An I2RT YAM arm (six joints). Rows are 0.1 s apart.
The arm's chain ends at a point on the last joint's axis. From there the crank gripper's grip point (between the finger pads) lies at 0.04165 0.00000 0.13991 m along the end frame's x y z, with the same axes.
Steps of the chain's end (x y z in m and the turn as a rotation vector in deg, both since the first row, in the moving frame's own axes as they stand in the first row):
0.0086, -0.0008, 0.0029, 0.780, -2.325, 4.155
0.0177, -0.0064, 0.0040, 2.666, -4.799, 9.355
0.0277, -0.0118, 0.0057, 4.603, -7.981, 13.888
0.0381, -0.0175, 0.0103, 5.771, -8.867, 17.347
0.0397, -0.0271, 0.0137, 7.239, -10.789, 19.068
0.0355, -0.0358, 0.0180, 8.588, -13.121, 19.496
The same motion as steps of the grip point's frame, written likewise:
0.0029, 0.0001, 0.0045, 0.780, -2.325, 4.155
0.0059, -0.0071, 0.0070, 2.666, -4.799, 9.355
0.0082, -0.0155, 0.0100, 4.603, -7.981, 13.888
0.0166, -0.0225, 0.0149, 5.771, -8.867, 17.347
0.0140, -0.0356, 0.0186, 7.239, -10.789, 19.068
0.0045, -0.0485, 0.0231, 8.588, -13.121, 19.496

